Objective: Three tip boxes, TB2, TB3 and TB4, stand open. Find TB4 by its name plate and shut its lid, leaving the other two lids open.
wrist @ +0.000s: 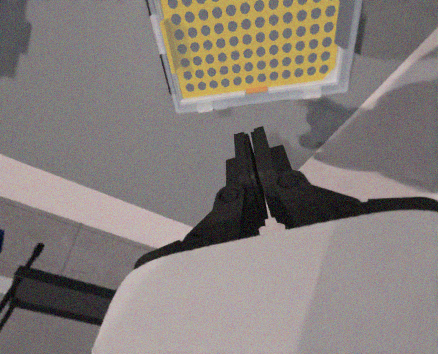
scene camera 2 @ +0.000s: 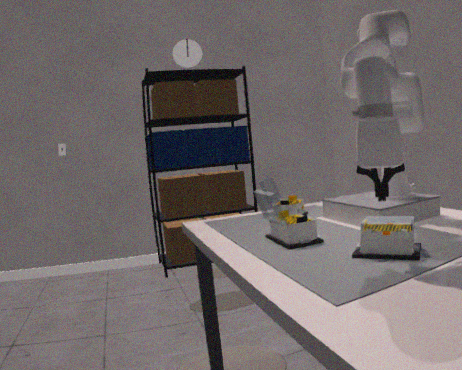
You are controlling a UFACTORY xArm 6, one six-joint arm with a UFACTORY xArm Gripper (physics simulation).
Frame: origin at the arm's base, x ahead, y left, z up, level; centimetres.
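Seen in the pictures: gripper, fingertip midpoint: [wrist: 255, 152] [scene camera 2: 381, 200]; arm's base, origin of the base link: [scene camera 2: 395, 196].
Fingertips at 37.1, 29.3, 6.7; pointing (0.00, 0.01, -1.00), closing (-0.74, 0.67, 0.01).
Pixels of each thing's top centre, then the offset from my fingertips to it, as dx, dy, dz. "spot": a spot on its surface instead. Level surfaces: height alone.
- white tip box, middle of its top: [wrist: 255, 13] [scene camera 2: 389, 218] -5.3, -2.8, -5.3
- yellow rack, middle of its top: [wrist: 256, 34] [scene camera 2: 388, 219] -4.4, -2.2, -5.3
- clear lid, surface spot: [wrist: 225, 104] spot: +0.3, -1.7, -5.3
- grey mat, its level: dz -13.1
- white table, its level: dz -13.4
A white tip box [scene camera 2: 387, 242] with a yellow tip rack stands at the right of the table; in the wrist view the yellow rack [wrist: 252, 50] shows at the top through a clear lid. That clear lid [scene camera 2: 389, 219] [wrist: 225, 104] lies down over the box. Two more white boxes stand further left, a nearer one [scene camera 2: 294, 233] and one partly hidden behind it [scene camera 2: 290, 206], with clear lids [scene camera 2: 269, 194] raised. No name plate is readable. My gripper [scene camera 2: 382, 198] [wrist: 255, 152] is shut and empty, pointing down; in the wrist view its fingertips appear just below the lid's near edge.
The boxes stand on a grey mat [scene camera 2: 320, 272] [wrist: 100, 125] on a white table [scene camera 2: 400, 325] [wrist: 60, 196]. A pale plinth [scene camera 2: 345, 212] is at the back under the arm. A black shelf rack [scene camera 2: 195, 75] with cartons stands behind the table, off to the left.
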